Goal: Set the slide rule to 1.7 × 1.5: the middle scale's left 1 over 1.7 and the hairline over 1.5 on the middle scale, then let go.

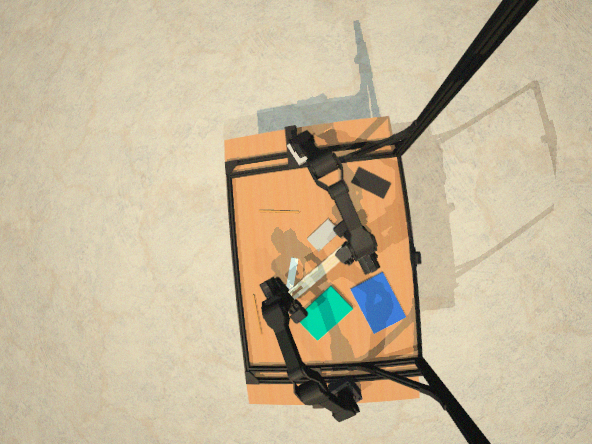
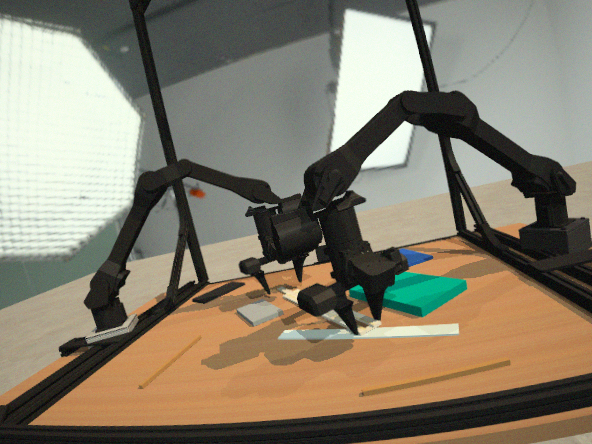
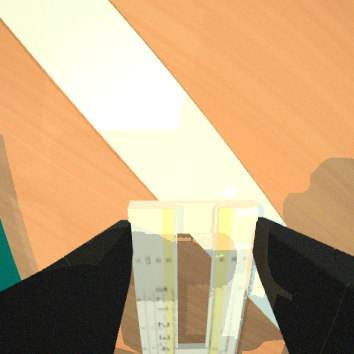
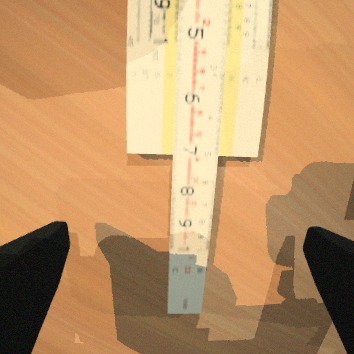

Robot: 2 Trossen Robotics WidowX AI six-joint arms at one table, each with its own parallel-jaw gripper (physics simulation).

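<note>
The cream slide rule (image 1: 326,270) (image 2: 291,296) (image 3: 150,280) (image 4: 147,125) lies diagonally on the table. Its middle scale (image 4: 192,180) sticks out past the body at the right gripper's end, with 7, 8 and 9 beyond the edge. At the other end the slot between the rails is empty for a stretch. My left gripper (image 1: 293,296) (image 2: 368,327) (image 3: 191,230) is shut on the slide rule's body near that end. My right gripper (image 1: 341,242) (image 2: 285,287) (image 4: 190,237) is open, its fingers apart on either side of the protruding scale. The hairline and the 1.7 mark cannot be made out.
A pale strip (image 1: 292,272) (image 2: 425,330) (image 3: 100,90) lies by the left gripper. A green block (image 1: 327,312) (image 2: 420,295), blue block (image 1: 378,302) (image 2: 416,257), grey block (image 1: 322,234) (image 2: 259,313) and black block (image 1: 371,182) (image 2: 218,292) lie around. Two thin sticks lie apart.
</note>
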